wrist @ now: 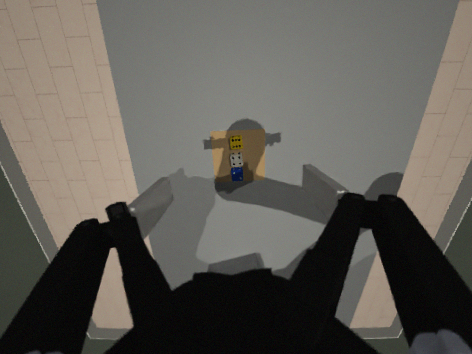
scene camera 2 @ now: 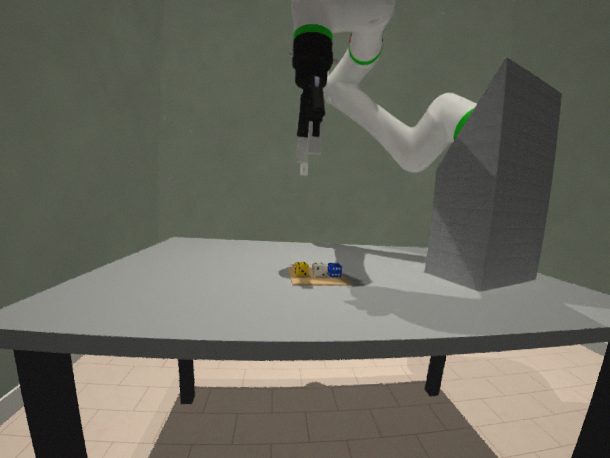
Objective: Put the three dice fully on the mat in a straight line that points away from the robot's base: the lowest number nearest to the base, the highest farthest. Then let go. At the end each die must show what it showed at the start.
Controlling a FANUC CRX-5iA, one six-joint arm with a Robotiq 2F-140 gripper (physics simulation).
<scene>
my gripper: wrist; scene camera 2
same spot on my gripper: (scene camera 2: 309, 133) = (wrist: 142, 193)
</scene>
